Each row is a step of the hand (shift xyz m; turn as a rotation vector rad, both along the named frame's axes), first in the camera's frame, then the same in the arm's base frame.
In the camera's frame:
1: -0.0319 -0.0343 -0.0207 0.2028 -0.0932 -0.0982
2: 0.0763 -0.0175 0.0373 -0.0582 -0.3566 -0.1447
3: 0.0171 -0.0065 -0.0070 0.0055 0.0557 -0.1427
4: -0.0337 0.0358 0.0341 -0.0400 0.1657 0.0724
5: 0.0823 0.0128 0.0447 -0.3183 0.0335 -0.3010
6: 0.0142 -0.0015 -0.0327 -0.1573 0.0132 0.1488
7: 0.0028 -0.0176 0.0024 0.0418 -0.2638 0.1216
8: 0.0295 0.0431 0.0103 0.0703 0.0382 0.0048
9: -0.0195 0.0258 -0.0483 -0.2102 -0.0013 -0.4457
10: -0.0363 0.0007 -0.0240 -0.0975 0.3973 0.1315
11: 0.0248 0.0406 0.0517 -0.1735 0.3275 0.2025
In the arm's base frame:
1: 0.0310 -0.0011 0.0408 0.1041 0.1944 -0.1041
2: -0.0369 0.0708 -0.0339 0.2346 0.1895 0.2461
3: 0.0072 0.0156 -0.0094 0.1230 -0.0542 -0.0737
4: -0.0396 -0.0442 0.0078 -0.1092 -0.1344 -0.0656
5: -0.0522 0.0547 -0.0567 0.3043 -0.2869 0.1346
6: 0.0309 0.0066 -0.0165 -0.1357 -0.0997 0.1367
7: 0.0020 0.0146 0.0103 -0.0530 0.2302 0.1741
8: -0.0230 -0.0081 -0.0473 -0.0193 0.0232 -0.0742
9: 0.0414 -0.0382 -0.0144 0.4450 -0.2060 0.0481
10: 0.0255 -0.0292 0.0198 -0.2212 -0.3290 -0.1659
11: -0.0620 -0.0041 -0.0329 -0.2665 -0.3239 -0.0492

